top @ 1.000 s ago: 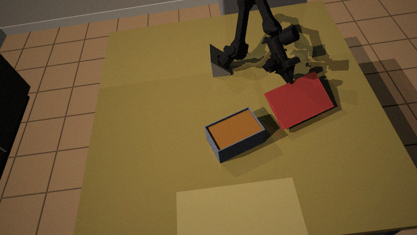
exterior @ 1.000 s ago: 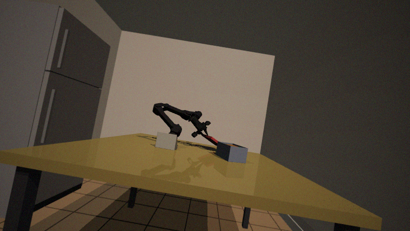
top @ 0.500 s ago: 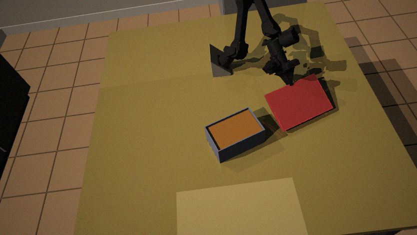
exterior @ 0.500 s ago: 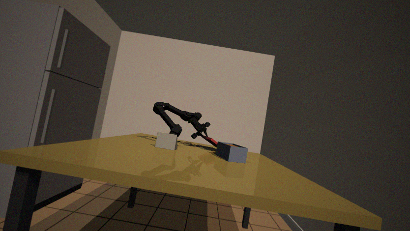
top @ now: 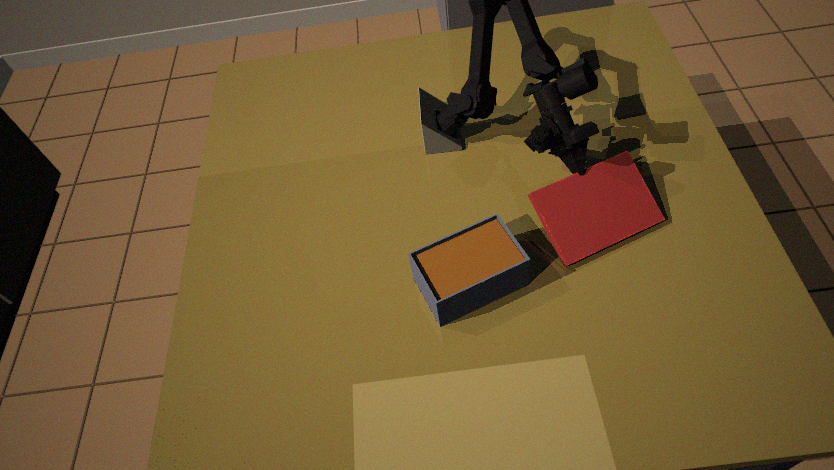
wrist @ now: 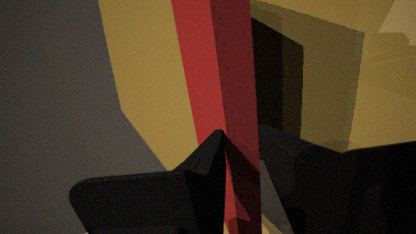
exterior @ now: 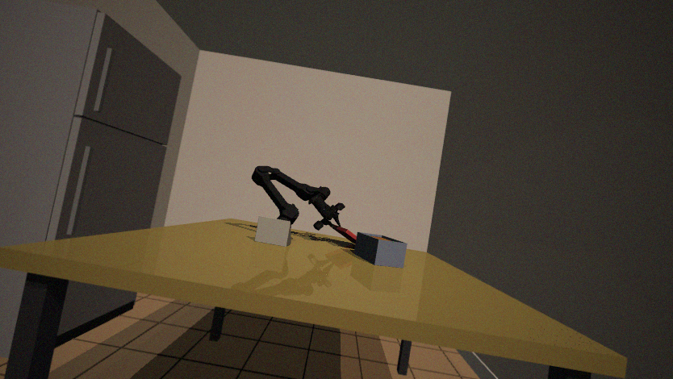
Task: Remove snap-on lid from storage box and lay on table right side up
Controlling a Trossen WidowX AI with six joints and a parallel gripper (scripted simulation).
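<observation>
Right now the red lid is 70 mm ahead of my gripper tip, 30 mm to the left of it and 30 mm below it. Also, from my gripper tip: blue-grey storage box: 180 mm ahead, 270 mm to the right, 40 mm below.
</observation>
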